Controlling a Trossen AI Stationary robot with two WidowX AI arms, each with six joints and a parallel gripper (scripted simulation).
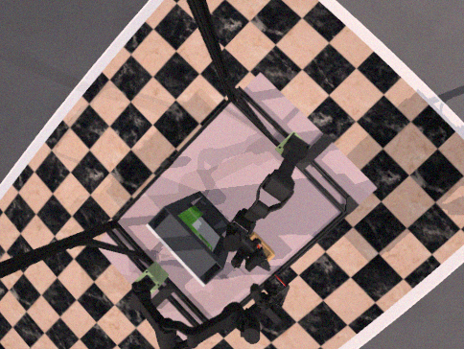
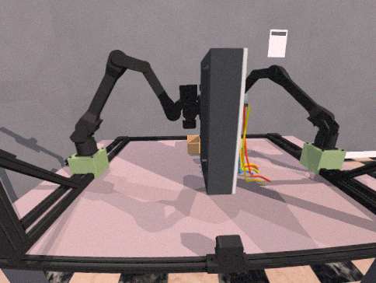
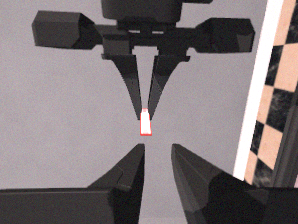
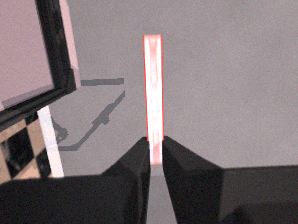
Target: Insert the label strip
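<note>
The label strip lies 3 cm behind my right hand and 2 cm to the left of it. Round my right hand: rack panel: 37 cm behind, 11 cm to the right, 2 cm below.
</note>
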